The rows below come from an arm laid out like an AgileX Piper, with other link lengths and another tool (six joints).
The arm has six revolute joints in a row. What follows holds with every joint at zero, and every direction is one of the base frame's. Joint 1 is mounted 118.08 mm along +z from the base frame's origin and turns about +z. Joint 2 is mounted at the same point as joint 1 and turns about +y. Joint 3 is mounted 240.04 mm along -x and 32.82 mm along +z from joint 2 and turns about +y. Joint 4 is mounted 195.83 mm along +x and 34.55 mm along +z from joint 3 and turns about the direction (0.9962, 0, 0.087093). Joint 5 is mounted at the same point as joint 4 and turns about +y. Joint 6 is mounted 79.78 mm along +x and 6.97 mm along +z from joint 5 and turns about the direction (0.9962, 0, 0.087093). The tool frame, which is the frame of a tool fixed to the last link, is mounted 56.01 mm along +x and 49 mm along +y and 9.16 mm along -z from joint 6; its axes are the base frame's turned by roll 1.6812, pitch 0.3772 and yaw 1.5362 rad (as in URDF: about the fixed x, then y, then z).
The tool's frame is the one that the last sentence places.
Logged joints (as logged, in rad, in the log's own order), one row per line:
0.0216 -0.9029 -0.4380 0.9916 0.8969 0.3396
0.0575 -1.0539 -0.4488 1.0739 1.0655 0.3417
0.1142 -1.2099 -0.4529 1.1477 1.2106 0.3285
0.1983 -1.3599 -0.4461 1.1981 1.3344 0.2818
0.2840 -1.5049 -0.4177 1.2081 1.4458 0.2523
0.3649 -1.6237 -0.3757 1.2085 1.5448 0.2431
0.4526 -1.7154 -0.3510 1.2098 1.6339 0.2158
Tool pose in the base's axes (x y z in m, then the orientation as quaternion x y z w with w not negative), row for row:
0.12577 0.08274 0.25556 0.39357 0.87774 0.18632 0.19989
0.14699 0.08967 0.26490 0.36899 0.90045 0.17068 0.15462
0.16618 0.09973 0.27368 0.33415 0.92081 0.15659 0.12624
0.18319 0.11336 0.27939 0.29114 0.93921 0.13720 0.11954
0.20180 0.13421 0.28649 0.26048 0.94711 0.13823 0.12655
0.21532 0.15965 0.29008 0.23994 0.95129 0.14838 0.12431
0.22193 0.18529 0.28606 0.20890 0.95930 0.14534 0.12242
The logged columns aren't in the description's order. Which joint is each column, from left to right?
Columns, left to right: joint 1, joint 3, joint 6, joint 5, joint 2, joint 4.
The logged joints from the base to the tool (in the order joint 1, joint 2, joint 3, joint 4, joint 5, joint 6), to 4 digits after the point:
0.0216 0.8969 -0.9029 0.3396 0.9916 -0.4380
0.0575 1.0655 -1.0539 0.3417 1.0739 -0.4488
0.1142 1.2106 -1.2099 0.3285 1.1477 -0.4529
0.1983 1.3344 -1.3599 0.2818 1.1981 -0.4461
0.2840 1.4458 -1.5049 0.2523 1.2081 -0.4177
0.3649 1.5448 -1.6237 0.2431 1.2085 -0.3757
0.4526 1.6339 -1.7154 0.2158 1.2098 -0.3510

